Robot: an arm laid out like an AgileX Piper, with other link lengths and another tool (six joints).
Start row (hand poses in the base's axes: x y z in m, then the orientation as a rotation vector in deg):
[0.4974 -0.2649 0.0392 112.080 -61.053 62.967]
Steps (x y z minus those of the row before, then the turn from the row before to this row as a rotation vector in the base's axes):
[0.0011 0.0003 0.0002 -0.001 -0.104 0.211]
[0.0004 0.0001 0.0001 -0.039 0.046 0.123]
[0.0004 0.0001 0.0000 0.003 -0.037 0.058]
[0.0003 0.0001 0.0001 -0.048 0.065 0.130]
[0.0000 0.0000 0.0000 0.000 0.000 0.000]
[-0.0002 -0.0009 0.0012 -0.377 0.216 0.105]
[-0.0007 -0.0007 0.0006 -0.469 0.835 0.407]
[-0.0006 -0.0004 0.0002 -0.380 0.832 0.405]
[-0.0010 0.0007 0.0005 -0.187 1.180 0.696]
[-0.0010 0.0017 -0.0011 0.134 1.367 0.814]
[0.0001 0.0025 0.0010 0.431 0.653 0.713]
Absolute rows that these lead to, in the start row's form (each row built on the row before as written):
[0.4985 -0.2646 0.0394 112.197 -60.924 63.194]
[0.4989 -0.2645 0.0395 112.273 -60.764 63.223]
[0.4993 -0.2644 0.0395 112.305 -60.735 63.293]
[0.4996 -0.2643 0.0396 112.386 -60.552 63.308]
[0.4996 -0.2643 0.0396 112.386 -60.552 63.308]
[0.4994 -0.2652 0.0408 112.245 -60.066 63.251]
[0.4987 -0.2659 0.0414 112.470 -58.922 62.712]
[0.4981 -0.2663 0.0416 112.754 -57.848 62.146]
[0.4971 -0.2656 0.0421 113.509 -56.472 61.298]
[0.4961 -0.2639 0.0410 114.651 -55.116 60.208]
[0.4962 -0.2614 0.0420 115.707 -54.428 59.753]

